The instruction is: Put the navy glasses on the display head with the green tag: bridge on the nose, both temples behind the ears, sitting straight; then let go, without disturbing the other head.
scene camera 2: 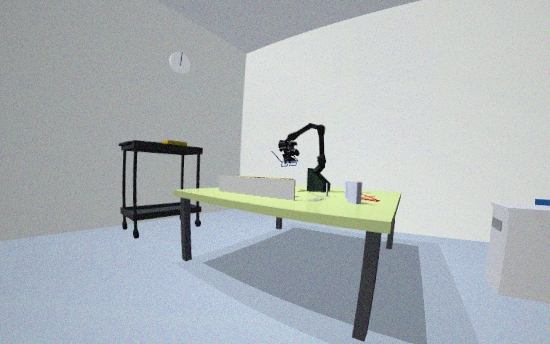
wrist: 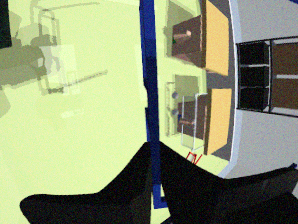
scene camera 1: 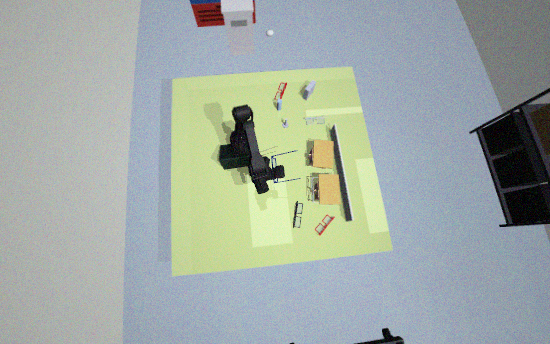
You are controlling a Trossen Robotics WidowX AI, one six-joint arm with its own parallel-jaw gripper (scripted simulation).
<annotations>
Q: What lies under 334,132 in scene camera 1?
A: A long grey panel.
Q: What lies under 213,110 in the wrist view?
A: A display head.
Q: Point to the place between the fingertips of my gripper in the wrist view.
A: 152,147
</annotations>
